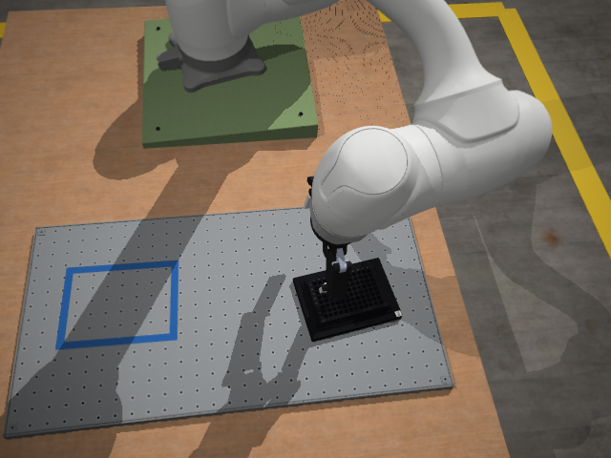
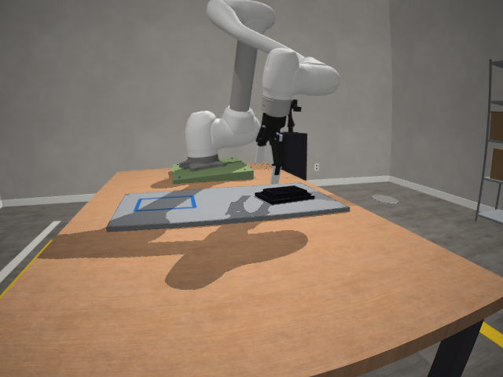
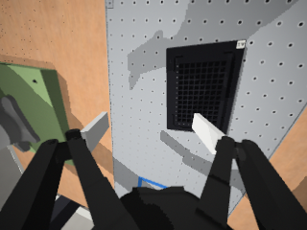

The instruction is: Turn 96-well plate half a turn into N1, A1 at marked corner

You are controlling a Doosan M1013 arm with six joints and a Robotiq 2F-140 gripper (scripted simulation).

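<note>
The black 96-well plate is 7 cm ahead of my hand, 3 cm to the left of it and 6 cm below it. Round my hand: black plate nest N1: 7 cm ahead, 3 cm to the left, 8 cm below; then white A1 mark: 13 cm ahead, 10 cm to the left, 7 cm below.
</note>
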